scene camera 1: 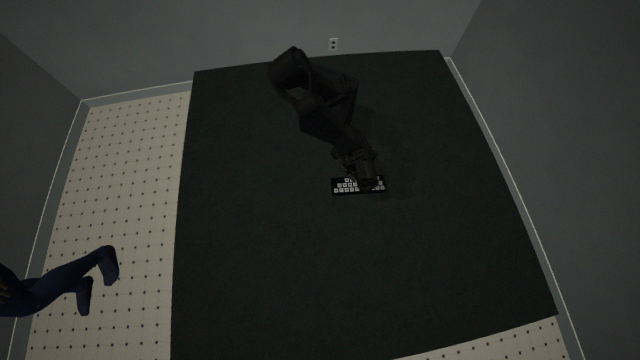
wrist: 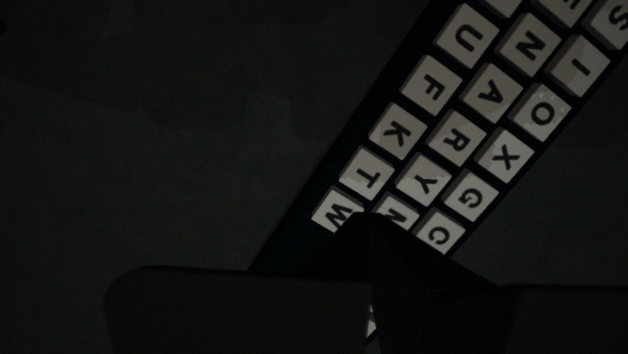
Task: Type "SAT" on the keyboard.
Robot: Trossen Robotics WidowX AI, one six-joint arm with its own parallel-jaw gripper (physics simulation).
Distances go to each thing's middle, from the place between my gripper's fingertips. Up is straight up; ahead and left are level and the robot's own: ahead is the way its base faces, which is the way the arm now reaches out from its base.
Scene:
Now: the dark keyboard (wrist: 411, 135) 3 cm ahead of my hand, 2 cm to the left of it and 3 cm below it.

